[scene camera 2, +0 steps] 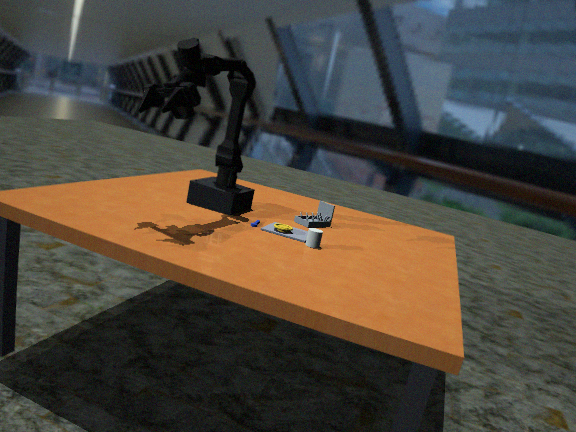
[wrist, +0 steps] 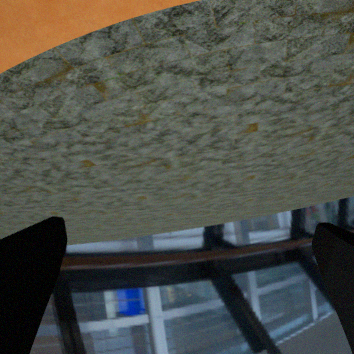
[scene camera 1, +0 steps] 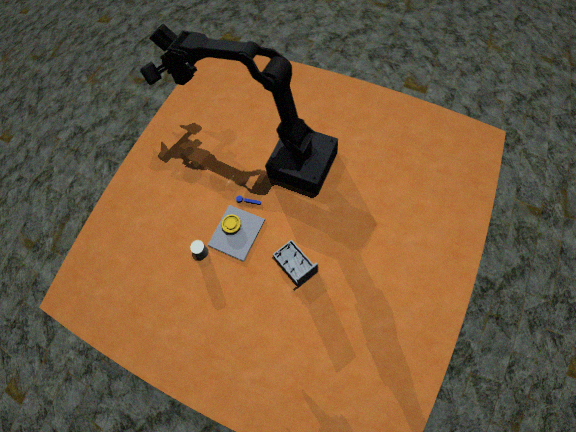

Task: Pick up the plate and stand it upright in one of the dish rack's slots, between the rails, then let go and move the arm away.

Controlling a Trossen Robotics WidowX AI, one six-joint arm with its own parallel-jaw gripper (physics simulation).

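A yellow round plate (scene camera 1: 231,224) (scene camera 2: 283,227) lies flat on a grey square board (scene camera 1: 247,242) (scene camera 2: 298,236). A small light grey dish rack (scene camera 1: 294,263) (scene camera 2: 326,211) with dark upright pegs and a raised panel at one end stands apart from the board. No plate shows in it. My gripper (scene camera 1: 166,75) (scene camera 2: 163,102) (wrist: 194,235) is open and empty, raised high and well away from the plate and the rack. In the wrist view its two fingers stand wide apart. Neither the plate nor the rack shows in the wrist view.
A blue spoon-shaped item (scene camera 1: 249,201) (scene camera 2: 255,223) lies between the board and the arm's base (scene camera 1: 302,162) (scene camera 2: 220,195). A white cup-like cylinder (scene camera 1: 198,249) (scene camera 2: 314,238) stands close beside the board. All stand on an orange table (scene camera 1: 150,320) (scene camera 2: 380,285) (wrist: 60,25).
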